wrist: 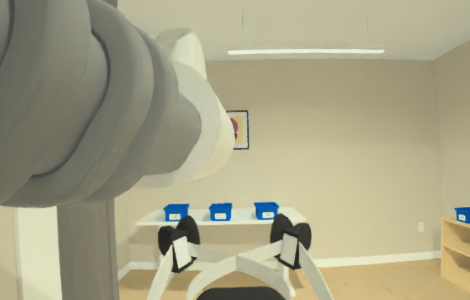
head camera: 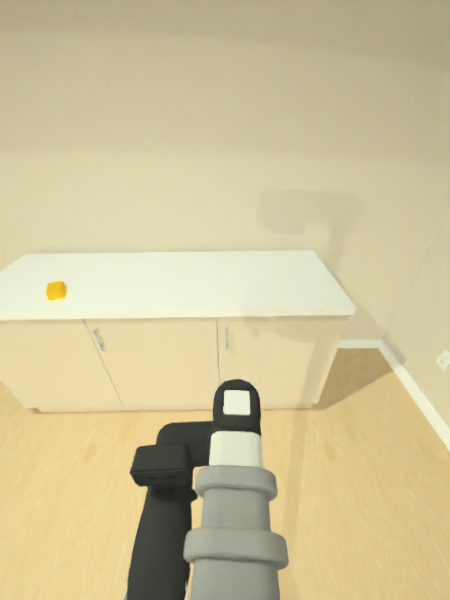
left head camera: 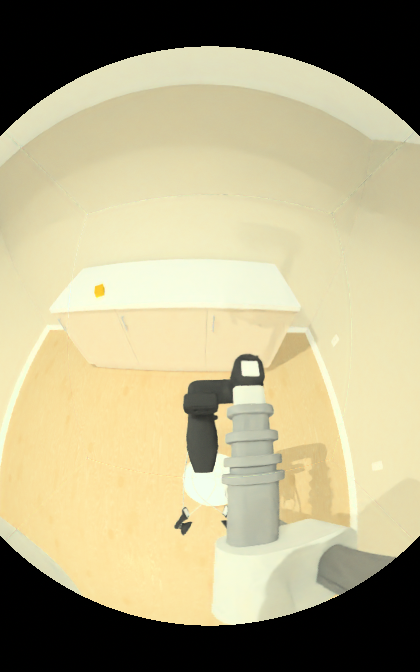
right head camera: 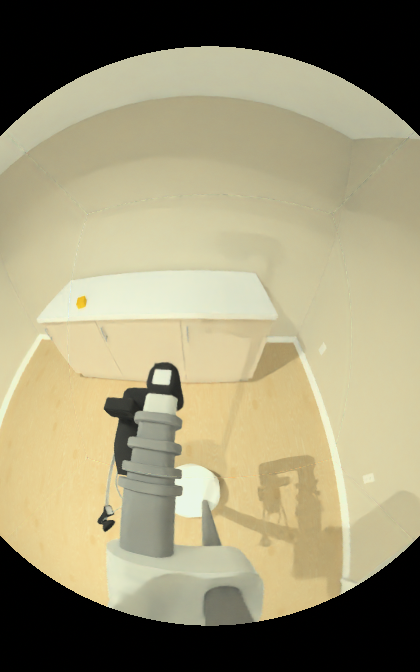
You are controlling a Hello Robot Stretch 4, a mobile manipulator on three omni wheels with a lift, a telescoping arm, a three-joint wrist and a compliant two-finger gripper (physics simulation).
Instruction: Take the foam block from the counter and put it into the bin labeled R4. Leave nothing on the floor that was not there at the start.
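Frame: origin at the robot's base, x ahead, y left, z up, level; centimetres.
Seen in the pictures: gripper, fingertip midpoint: (wrist: 234, 232).
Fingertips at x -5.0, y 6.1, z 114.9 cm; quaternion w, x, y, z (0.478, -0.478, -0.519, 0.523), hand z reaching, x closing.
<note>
A point is followed by its place in that frame.
The yellow-orange foam block (head camera: 56, 290) @(x 98.2, y 81.3, z 92.6 cm) (left head camera: 99, 290) (right head camera: 81, 302) lies near the left end of the white counter (head camera: 200, 285) @(x 111.3, y 18.1, z 88.2 cm) (left head camera: 190, 285) (right head camera: 175, 295). My gripper (wrist: 234, 232) @(x -5.0, y 6.1, z 114.9 cm) (left head camera: 205, 520) is open and empty, its fingers wide apart. It hangs to the left of the partly extended arm and points back, away from the counter. In the wrist view three blue bins (wrist: 176, 212) @(x -242.8, y -63.9, z 77.3 cm) (wrist: 220, 212) @(x -244.8, y -24.4, z 76.8 cm) (wrist: 266, 211) @(x -247.0, y 16.5, z 76.7 cm) stand on a white table (wrist: 245, 217) @(x -260.3, y -2.8, z 69.2 cm). Another blue bin (wrist: 463, 215) @(x -247.8, y 203.2, z 64.8 cm) shows partly at the right edge. The labels are too small to read.
The fourth bin stands on a wooden shelf unit (wrist: 443, 250) @(x -273.7, y 199.4, z 24.5 cm). Cabinet doors with handles (head camera: 226, 338) form the counter's front. Walls stand behind the counter and at the right. My white round base (right head camera: 196, 490) is on the wooden floor, below the arm.
</note>
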